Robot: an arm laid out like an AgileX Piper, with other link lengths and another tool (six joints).
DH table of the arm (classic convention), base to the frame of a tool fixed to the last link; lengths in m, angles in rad. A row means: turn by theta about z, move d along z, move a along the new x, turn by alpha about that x. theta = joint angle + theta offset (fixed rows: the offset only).
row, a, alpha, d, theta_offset
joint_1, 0, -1.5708, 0.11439, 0
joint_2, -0.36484, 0, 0, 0.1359
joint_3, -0.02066, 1.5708, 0, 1.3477
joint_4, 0, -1.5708, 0.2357, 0
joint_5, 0, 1.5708, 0, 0
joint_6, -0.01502, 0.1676, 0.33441, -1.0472
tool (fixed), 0, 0, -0.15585, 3.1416
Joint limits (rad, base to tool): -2.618..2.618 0..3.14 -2.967..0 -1.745..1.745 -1.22..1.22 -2.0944..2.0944
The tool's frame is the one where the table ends.
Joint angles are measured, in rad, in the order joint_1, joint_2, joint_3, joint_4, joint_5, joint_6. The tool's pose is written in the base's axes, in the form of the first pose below.
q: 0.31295, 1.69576, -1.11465, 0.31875, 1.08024, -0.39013
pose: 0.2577 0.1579 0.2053 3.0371 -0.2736 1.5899
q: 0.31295, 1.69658, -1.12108, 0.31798, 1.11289, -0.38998
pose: 0.2537 0.1571 0.2073 3.0637 -0.2703 1.5920
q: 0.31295, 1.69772, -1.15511, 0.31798, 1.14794, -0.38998
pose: 0.2559 0.1585 0.2147 3.0655 -0.2749 1.6013
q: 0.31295, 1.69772, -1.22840, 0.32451, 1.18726, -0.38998
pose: 0.2659 0.1635 0.2312 3.0325 -0.2952 1.6193
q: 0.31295, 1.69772, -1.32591, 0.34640, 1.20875, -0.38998
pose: 0.2823 0.1728 0.2544 2.9600 -0.3369 1.6414
